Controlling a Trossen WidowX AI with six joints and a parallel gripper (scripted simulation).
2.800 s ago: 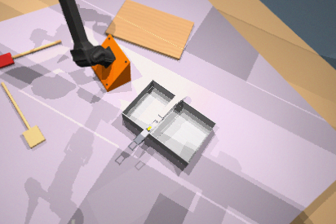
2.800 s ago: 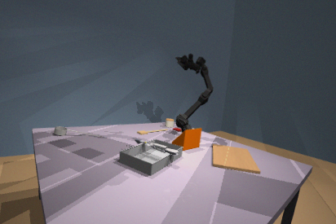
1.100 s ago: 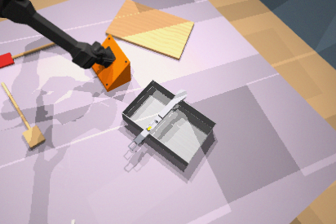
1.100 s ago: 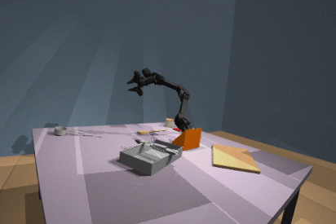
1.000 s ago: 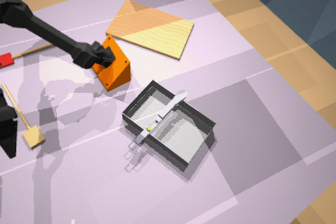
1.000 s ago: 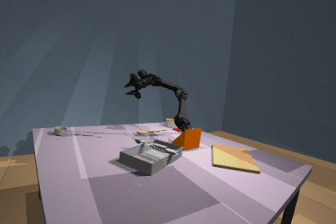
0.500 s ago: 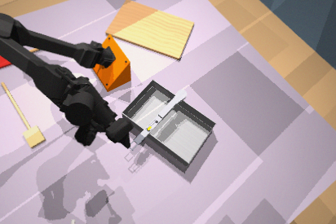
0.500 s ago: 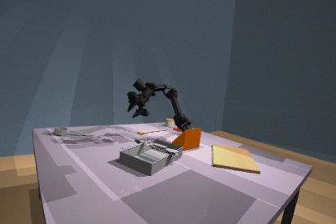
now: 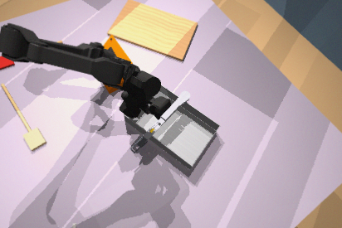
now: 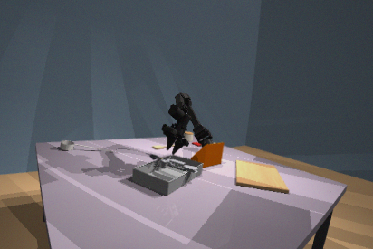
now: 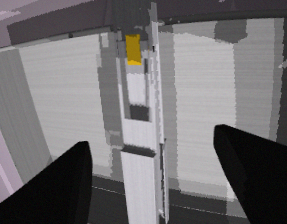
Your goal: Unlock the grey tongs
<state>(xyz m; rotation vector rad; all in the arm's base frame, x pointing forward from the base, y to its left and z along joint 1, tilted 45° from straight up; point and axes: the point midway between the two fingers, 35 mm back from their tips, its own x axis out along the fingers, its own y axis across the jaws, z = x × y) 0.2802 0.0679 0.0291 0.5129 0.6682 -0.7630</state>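
My gripper tip is 30 mm short of the yellow lock piece, 20 mm to the left of it and 40 mm above it. The rest, counted from my gripper tip: roasting tin (30 mm ahead, 60 mm to the left, 70 mm below); then wooden board (430 mm behind, 230 mm to the left, 90 mm below); then red spatula (510 mm behind, 330 mm to the right, 90 mm below).
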